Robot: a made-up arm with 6 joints.
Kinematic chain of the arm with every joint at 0, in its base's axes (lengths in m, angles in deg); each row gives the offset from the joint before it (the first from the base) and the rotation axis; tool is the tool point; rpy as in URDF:
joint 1: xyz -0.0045 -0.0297 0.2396 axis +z
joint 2: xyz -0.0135 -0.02 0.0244 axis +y
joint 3: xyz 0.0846 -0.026 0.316 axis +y
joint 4: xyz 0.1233 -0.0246 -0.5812 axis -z
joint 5: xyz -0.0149 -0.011 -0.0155 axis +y
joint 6: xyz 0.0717 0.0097 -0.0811 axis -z
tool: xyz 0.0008 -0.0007 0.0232 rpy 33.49 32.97 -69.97
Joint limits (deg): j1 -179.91..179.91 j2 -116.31..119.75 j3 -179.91..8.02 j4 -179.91..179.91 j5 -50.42..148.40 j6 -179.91..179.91
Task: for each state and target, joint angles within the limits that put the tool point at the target. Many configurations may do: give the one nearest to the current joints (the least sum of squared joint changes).
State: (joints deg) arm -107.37 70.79 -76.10 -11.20 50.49 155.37
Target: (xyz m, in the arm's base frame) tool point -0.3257 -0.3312 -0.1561
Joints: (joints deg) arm -126.59 28.86 -39.93 -11.28 62.57 155.29
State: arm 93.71 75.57 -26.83 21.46 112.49 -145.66
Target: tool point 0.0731 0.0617 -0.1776
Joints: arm 79.99 45.61 -28.07 5.79 123.16 -145.82
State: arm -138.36 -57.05 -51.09 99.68 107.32 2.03
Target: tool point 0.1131 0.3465 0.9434
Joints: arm -104.28 -101.42 -70.87 102.51 109.38 2.08
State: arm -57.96 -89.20 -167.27 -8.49 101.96 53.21
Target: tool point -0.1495 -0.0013 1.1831
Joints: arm -48.69 -46.18 -125.24 -10.45 111.62 53.26
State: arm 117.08 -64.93 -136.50 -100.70 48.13 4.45
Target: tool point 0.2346 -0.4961 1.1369
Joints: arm 108.79 -61.33 -130.80 -100.68 45.87 4.45
